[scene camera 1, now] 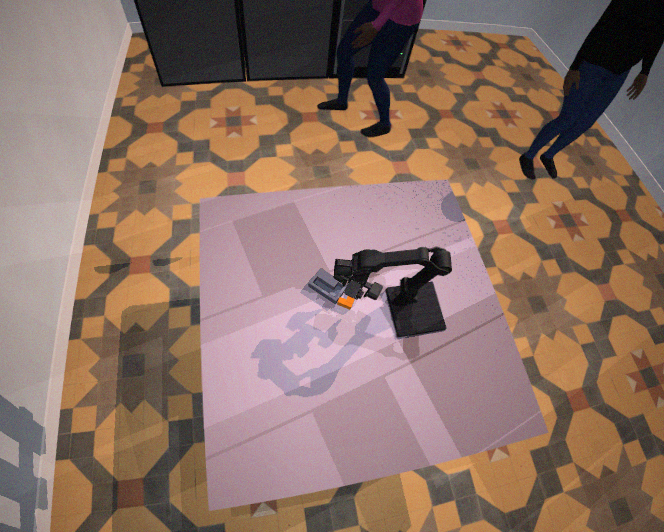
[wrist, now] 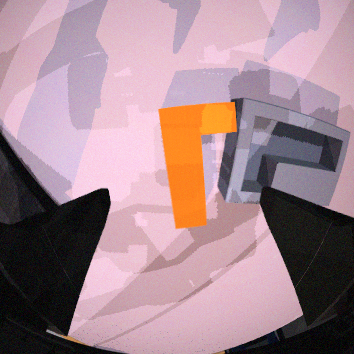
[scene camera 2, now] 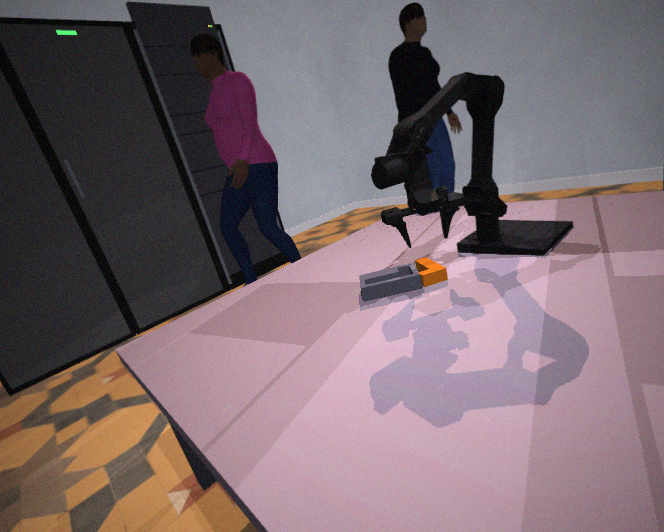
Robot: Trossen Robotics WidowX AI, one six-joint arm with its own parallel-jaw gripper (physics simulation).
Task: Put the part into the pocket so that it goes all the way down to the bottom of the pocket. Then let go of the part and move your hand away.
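Places are measured from the arm's base along level axes (x right, y ahead, z up), in centimetres.
Pixels of known places: gripper, between the fingertips: (wrist: 186, 195) (scene camera 2: 428, 243); arm's base, origin of its link: (scene camera 1: 404, 297) (scene camera 2: 488, 236).
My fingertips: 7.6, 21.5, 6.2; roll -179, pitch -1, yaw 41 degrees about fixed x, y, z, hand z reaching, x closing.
Observation:
For each thing: its top centre in the pictures, then the offset to it from my fingertips, as dx, dy, dz. "pt": a spot on its surface instead. Level surfaces: height alone.
- orange L-shaped part, centre of its top: (wrist: 203, 171) (scene camera 2: 424, 265) (scene camera 1: 349, 293) +1.8, +0.7, -5.6
- grey block, centre of its top: (wrist: 300, 162) (scene camera 2: 387, 274) (scene camera 1: 328, 284) +8.2, +7.7, -5.0
- block's L-shaped pocket, a spot on its surface: (wrist: 300, 148) pt +9.5, +9.7, -8.1
- pink table, height of its surface: dz -8.6
The orange L-shaped part (scene camera 1: 345, 302) (scene camera 2: 435, 274) (wrist: 185, 165) lies on the pink table beside the grey block (scene camera 1: 317, 288) (scene camera 2: 390, 288) (wrist: 305, 185). It is outside the block's L-shaped pocket (wrist: 300, 148). In the wrist view the end of its short leg meets or nearly meets the block's side wall, and its long leg points down the view, toward the gripper side. My gripper (scene camera 1: 364, 289) (scene camera 2: 428, 242) (wrist: 186, 195) is wide open and empty. It hangs above the table, with the part between its fingertips in the wrist view. The right fingertip overlaps the block's near edge there.
The arm's black base plate (scene camera 1: 418, 313) (scene camera 2: 518, 238) stands on the pink table (scene camera 1: 266, 437) (scene camera 2: 332, 443), to the right of the part. The arm's shadow falls across the table. Two people (scene camera 1: 382, 55) (scene camera 2: 238, 116) (scene camera 1: 598, 88) (scene camera 2: 415, 77) and dark cabinets (scene camera 1: 288, 41) (scene camera 2: 72, 166) stand beyond the table.

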